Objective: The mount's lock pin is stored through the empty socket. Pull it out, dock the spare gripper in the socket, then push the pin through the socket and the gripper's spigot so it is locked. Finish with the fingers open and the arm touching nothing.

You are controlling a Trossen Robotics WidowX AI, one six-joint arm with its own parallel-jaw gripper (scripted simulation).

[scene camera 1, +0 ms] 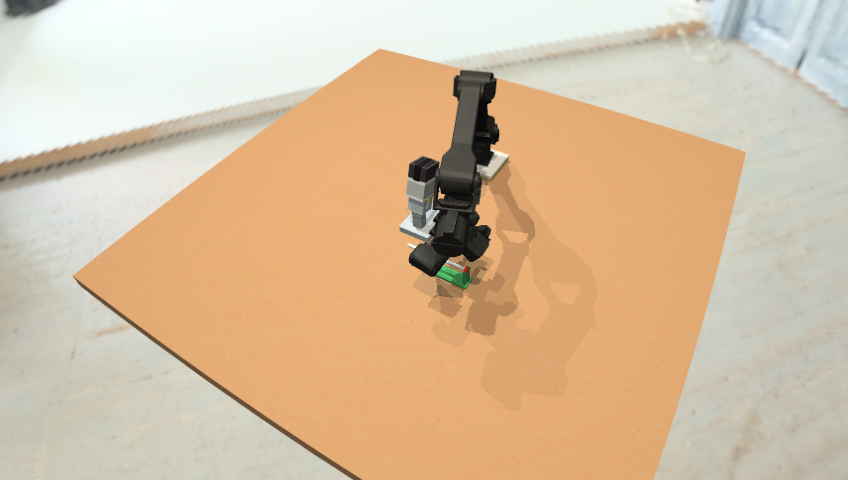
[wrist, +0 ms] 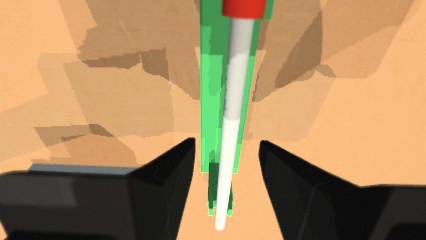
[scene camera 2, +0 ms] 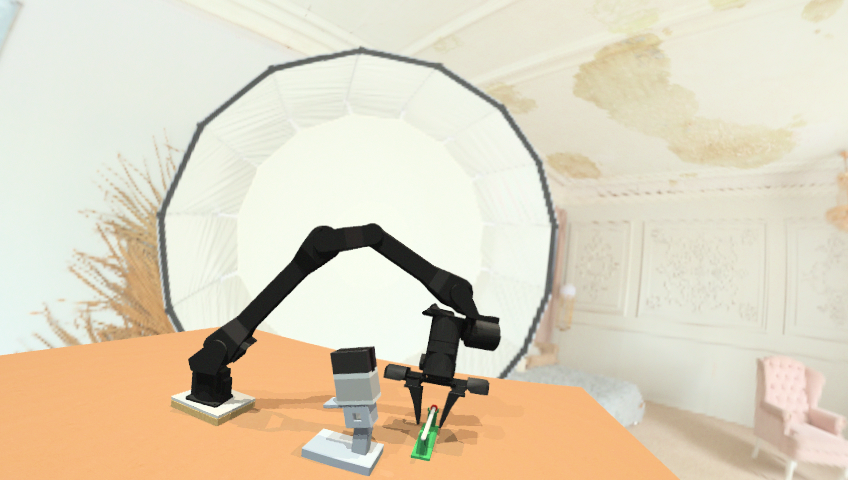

Scene:
my gripper: scene camera 1 437,260; wrist; scene camera 2
spare gripper: scene camera 1; scene camera 2; not seen in the wrist view (out of frame)
same spot on my gripper: (wrist: 156,193) = (scene camera 2: 422,392)
same spot on spare gripper: (scene camera 1: 421,176) = (scene camera 2: 373,359)

